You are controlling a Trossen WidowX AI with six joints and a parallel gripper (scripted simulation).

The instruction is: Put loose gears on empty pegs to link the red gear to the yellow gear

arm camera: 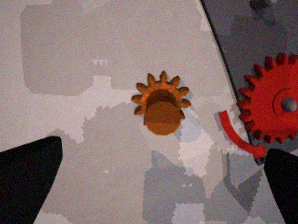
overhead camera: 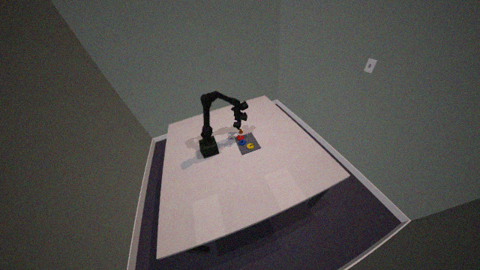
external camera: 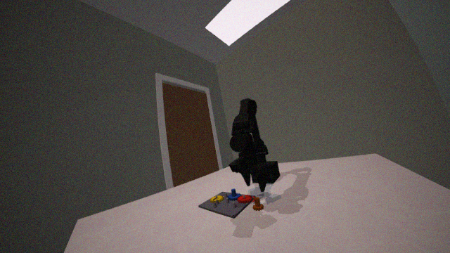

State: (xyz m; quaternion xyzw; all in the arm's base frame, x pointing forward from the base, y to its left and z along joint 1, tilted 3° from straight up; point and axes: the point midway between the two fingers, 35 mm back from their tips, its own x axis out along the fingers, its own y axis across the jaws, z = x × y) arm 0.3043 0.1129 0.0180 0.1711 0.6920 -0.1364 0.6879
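My gripper tip is 60 mm above the orange gear. The rest, counted from my gripper tip: blue gear: 30 mm behind, 140 mm to the right, 50 mm below; then red gear: 30 mm behind, 80 mm to the right, 60 mm below.
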